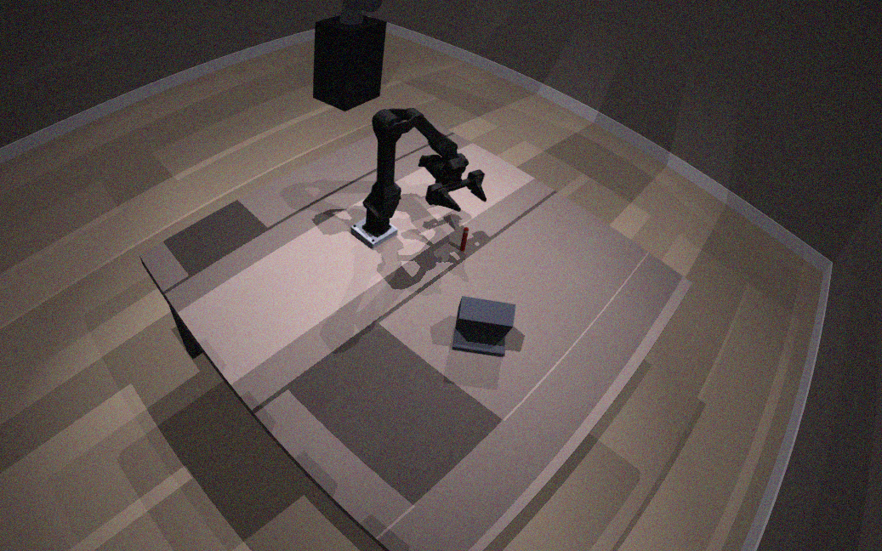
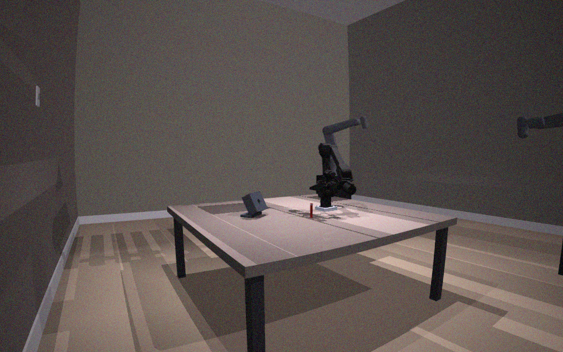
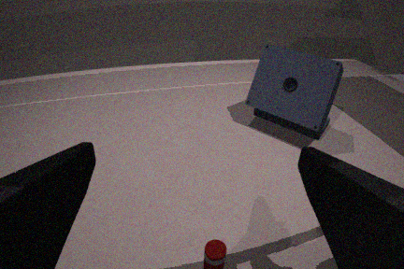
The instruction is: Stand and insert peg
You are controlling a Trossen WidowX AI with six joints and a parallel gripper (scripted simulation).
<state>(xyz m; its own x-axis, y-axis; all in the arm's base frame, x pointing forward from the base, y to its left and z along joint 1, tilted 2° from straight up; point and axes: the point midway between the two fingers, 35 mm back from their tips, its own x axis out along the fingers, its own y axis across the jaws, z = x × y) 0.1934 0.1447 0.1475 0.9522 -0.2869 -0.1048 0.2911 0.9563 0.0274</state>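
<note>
Now: the red peg 1 cm to the right of my gripper tip and 10 cm below it. From my gripper tip the other things lie so: sloped panel (22 cm ahead, 24 cm to the right, 9 cm below).
</note>
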